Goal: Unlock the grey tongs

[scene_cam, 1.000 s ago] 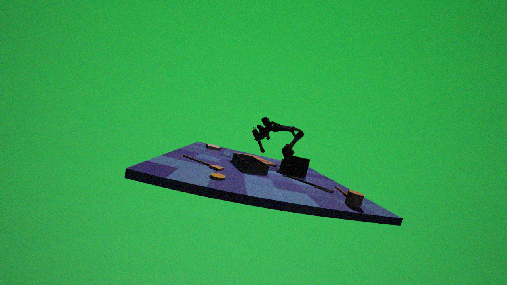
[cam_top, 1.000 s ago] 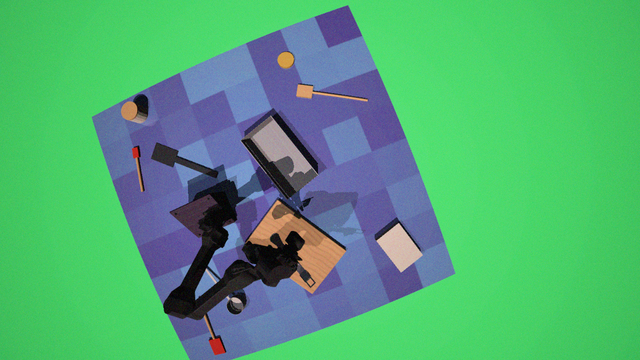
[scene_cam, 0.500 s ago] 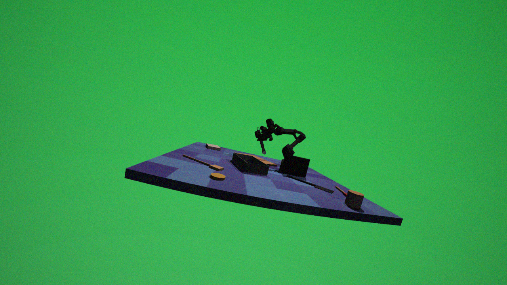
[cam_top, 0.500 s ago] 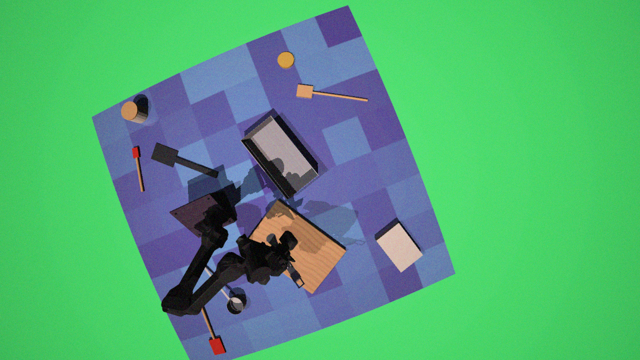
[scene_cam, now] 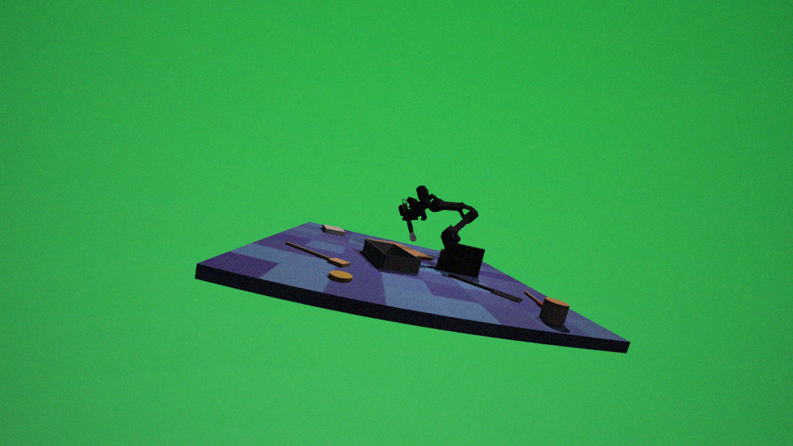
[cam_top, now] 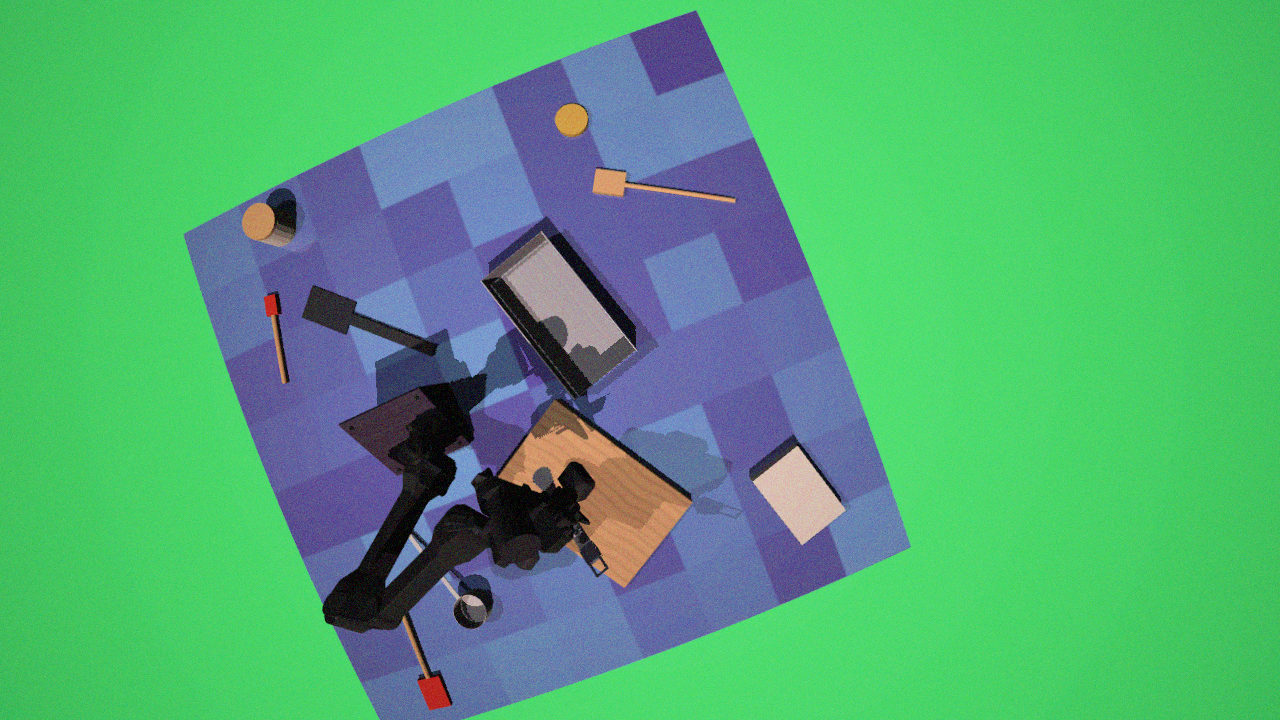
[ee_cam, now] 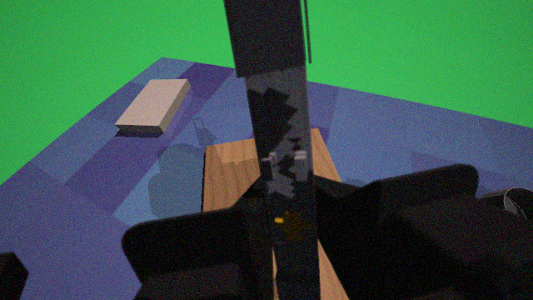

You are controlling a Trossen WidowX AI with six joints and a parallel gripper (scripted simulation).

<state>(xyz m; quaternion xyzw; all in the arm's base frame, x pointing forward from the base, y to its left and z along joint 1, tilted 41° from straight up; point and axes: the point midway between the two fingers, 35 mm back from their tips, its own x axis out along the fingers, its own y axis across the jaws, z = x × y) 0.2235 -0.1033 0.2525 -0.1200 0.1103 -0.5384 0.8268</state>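
Now: gripper tip 17 cm above the wooden board, 1 cm to the right of it and 1 cm past it. Also, from my gripper tip: block (40 cm ahead, 17 cm to the right, 17 cm below); then yellow lock piece (3 cm to the left, 2 cm behind, 2 cm above); then roasting tin (38 cm to the left, 15 cm below, 9 cm ahead).
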